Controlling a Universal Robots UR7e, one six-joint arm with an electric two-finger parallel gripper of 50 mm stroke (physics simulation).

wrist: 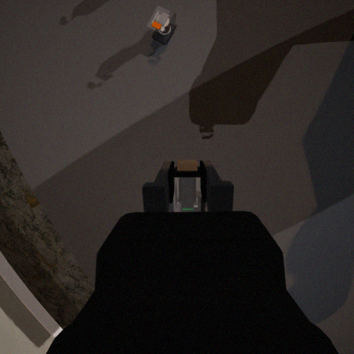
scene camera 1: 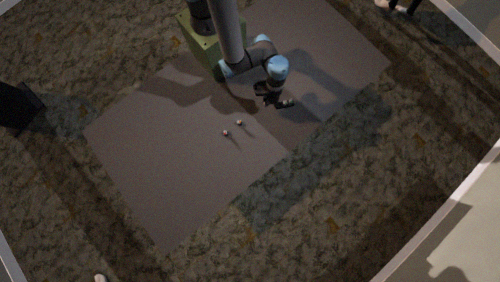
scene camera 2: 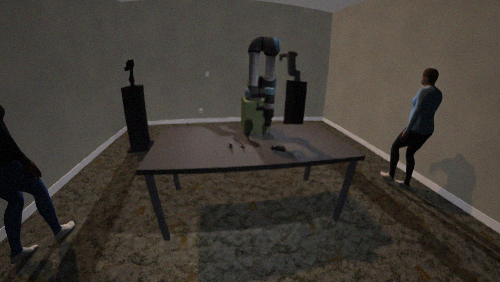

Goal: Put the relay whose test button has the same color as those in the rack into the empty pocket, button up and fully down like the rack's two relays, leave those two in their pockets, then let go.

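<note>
My gripper is shut on a clear-cased relay with a small green mark, held above the table. In scene camera 1 the fingertips are close to the left end of the black rack. Small light and greenish spots show on the rack, where its two relays sit; the pockets are too small to tell apart. The rack does not show in the wrist view. A relay with an orange button stands on the table. Another relay, reddish on top, stands beside it.
The grey-brown table carries the green base block behind the loose relays. The table edge lies beyond the rack. A person stands to the right and another to the left, both off the table.
</note>
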